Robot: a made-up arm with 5 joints. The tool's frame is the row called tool.
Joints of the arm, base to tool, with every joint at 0 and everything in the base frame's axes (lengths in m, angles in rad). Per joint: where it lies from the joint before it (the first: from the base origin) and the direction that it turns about. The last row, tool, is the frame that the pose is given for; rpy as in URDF.
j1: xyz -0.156 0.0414 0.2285 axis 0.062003 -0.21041 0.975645
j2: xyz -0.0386 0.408 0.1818 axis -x
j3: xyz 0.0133 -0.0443 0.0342 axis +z
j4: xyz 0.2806 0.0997 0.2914 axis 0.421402 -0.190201 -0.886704
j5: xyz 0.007 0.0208 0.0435 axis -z
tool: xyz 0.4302 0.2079 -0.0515 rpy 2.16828 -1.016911 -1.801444
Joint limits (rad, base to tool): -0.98..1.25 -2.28..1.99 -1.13..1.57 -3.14..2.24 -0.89..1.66
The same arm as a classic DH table. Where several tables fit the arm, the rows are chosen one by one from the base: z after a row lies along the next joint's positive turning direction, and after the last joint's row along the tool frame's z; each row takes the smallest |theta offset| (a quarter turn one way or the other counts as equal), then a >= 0, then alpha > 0; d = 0 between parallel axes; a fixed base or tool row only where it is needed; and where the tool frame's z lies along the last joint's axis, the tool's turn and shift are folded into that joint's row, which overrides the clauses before.
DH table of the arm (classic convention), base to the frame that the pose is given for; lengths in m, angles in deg. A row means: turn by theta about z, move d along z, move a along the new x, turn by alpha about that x. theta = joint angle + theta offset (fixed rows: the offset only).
base (fixed): theta_offset 16.42, d 0.6013, a -0.1379, alpha 12.67
j1: theta_offset 73.96, d -0.2902, a 0.4372, alpha -93.55
j2: theta_offset 12.17, d 0.031, a -0.0443, alpha 90
j3: theta_offset -24.29, d 0.7374, a 0.2063, alpha 152.46
j4: theta_offset 0, d 0.4598, a 0.0218, alpha 27.54
j5: theta_offset -41.14, d 0.1584, a 0.0743, alpha 72.79
tool (fixed): theta_offset -117.08, d -0.4941, a 0, alpha 0
Joint limits (deg, base to tool): -56.15..71.62 -130.63..114.02 -64.74..89.95 -179.91..128.34 -50.99..95.11

